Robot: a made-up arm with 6 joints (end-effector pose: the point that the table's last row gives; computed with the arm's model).
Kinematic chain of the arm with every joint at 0, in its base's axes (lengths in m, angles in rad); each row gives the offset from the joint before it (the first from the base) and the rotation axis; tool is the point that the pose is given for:
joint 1: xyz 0 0 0.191 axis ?
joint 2: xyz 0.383 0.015 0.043 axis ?
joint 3: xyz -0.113 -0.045 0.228 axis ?
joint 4: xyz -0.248 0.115 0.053 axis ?
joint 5: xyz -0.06 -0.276 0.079 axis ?
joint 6: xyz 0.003 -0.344 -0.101 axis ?
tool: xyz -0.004 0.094 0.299
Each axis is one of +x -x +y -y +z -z.
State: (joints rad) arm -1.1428 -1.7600 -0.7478 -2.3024 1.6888 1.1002
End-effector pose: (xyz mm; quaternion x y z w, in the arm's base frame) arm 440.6 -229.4 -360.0 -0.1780 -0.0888 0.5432 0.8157
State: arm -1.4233 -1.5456 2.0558 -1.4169 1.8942 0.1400
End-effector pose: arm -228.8 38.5 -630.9 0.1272 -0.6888 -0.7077 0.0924
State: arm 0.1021 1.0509 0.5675 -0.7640 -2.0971 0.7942
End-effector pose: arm 321.8 -155.0 896.3 0.3679 0.9108 0.1809 0.0481
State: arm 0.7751 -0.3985 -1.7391 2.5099 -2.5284 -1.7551
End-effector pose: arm 604.2 614.5 -217.1 -0.8369 -0.1192 -0.4215 0.3283
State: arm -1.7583 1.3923 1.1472 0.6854 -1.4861 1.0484
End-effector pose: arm -305.6 -400.6 484.4 0.5728 0.1003 0.0302 0.8130
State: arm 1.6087 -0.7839 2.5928 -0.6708 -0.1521 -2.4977
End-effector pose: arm -463.9 -397.3 -398.0 -0.1353 -0.6936 0.5773 0.4091
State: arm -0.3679 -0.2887 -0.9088 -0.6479 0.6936 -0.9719
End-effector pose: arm -746.6 170.3 651.9 -0.1914 -0.5299 -0.0803 0.8223
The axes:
joint 1: +z
joint 2: +y
joint 3: +x
joint 4: +z
joint 5: -y
joint 6: -x

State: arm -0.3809 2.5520 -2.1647 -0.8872 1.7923 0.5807
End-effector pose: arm 1046.1 -351.4 511.0 0.0410 -0.4230 0.5588 0.7121
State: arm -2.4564 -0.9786 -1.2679 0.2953 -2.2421 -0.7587
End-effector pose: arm 122.6 339.5 625.3 -0.3113 0.0276 0.8023 0.5085
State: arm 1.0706 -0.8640 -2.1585 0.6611 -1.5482 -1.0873
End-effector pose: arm -285.3 242.0 764.4 -0.1718 -0.1203 -0.4619 0.8618
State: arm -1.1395 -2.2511 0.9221 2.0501 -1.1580 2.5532
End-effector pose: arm -2.1 -41.7 351.4 0.5076 0.0140 0.0492 0.8601
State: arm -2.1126 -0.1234 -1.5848 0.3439 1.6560 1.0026
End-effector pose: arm 69.3 -89.3 618.4 -0.8990 0.2097 -0.0898 0.3737
